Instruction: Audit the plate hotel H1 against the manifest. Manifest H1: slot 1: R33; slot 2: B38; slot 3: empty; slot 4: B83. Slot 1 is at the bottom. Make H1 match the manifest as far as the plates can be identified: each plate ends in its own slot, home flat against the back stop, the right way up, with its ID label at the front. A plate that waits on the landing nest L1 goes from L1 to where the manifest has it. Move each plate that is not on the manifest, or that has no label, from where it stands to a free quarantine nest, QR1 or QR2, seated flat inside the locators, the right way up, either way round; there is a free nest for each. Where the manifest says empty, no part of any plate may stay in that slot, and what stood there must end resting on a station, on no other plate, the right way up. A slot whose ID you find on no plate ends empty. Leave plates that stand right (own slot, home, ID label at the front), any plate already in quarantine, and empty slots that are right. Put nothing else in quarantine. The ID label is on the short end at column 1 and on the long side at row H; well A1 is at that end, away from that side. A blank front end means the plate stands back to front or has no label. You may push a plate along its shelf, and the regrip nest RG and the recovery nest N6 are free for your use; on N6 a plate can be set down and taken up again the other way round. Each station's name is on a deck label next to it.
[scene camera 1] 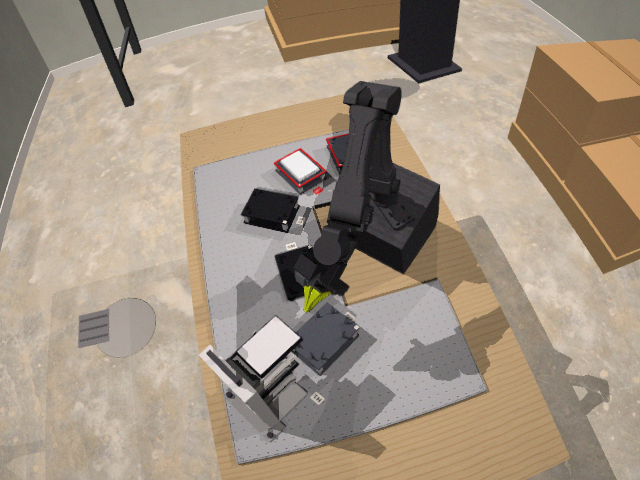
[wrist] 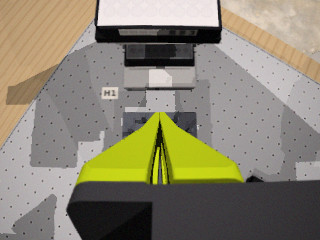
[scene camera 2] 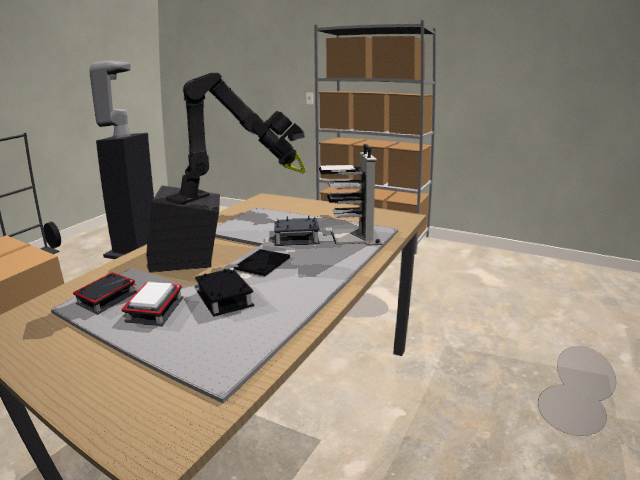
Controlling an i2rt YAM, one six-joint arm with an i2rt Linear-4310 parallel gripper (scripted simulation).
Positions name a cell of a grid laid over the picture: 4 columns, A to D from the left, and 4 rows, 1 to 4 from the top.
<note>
In view: my gripper (scene camera 1: B3) and a dark well plate (wrist: B1).
My gripper shows as well in the wrist view (wrist: B3).
</note>
